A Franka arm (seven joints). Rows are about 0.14 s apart.
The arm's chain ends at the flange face. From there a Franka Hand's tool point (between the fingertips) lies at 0.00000 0.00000 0.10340 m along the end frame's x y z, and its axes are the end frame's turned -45 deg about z.
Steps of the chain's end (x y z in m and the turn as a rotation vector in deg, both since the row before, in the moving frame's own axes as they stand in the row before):
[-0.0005 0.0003 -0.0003 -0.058 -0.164 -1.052]
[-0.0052 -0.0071 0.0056 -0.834 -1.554 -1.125]
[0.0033 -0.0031 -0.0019 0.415 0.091 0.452]
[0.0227 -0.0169 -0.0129 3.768 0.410 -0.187]
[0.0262 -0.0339 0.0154 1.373 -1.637 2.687]
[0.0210 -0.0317 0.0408 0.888 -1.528 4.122]
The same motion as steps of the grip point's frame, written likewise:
[-0.0009 -0.0003 -0.0003 0.075 -0.157 -1.052]
[-0.0017 -0.0096 0.0056 0.509 -1.689 -1.125]
[0.0052 -0.0003 -0.0019 0.229 0.358 0.452]
[0.0333 -0.0002 -0.0131 2.374 2.954 -0.187]
[0.0423 -0.0093 0.0153 2.128 -0.187 2.687]
[0.0366 -0.0107 0.0408 1.708 -0.453 4.122]

